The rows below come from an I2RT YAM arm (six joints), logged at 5 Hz.
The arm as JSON. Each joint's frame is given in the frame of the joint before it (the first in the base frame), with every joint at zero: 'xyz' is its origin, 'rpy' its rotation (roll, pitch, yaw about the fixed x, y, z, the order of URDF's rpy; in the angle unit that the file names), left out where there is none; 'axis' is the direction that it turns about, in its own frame. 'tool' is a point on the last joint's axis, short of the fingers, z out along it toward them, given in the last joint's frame.
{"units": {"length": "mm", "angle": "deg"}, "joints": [
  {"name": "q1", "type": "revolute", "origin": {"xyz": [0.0, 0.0, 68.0]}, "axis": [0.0, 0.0, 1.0]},
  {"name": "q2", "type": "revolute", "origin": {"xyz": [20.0, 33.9, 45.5]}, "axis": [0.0, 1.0, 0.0]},
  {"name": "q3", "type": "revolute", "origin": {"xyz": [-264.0, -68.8, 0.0]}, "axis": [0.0, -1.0, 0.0]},
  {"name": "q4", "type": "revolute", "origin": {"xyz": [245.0, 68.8, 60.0]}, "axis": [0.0, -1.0, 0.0]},
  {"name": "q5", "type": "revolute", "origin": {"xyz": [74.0, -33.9, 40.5]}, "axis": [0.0, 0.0, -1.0]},
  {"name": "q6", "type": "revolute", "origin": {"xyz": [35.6, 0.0, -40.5]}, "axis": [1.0, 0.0, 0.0]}
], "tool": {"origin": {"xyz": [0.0, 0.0, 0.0], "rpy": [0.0, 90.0, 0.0]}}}
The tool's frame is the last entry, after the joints.
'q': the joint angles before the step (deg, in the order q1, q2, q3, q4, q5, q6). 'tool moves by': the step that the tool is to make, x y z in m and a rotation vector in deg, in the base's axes. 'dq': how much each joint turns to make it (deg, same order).
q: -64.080 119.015 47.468 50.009 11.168 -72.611
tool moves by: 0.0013 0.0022 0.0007 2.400 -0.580 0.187
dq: 0.271 -0.936 0.116 -3.239 -0.529 1.513
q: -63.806 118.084 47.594 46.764 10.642 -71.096
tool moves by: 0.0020 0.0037 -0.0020 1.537 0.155 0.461
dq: 0.499 -0.314 -0.315 -1.540 -0.191 0.521
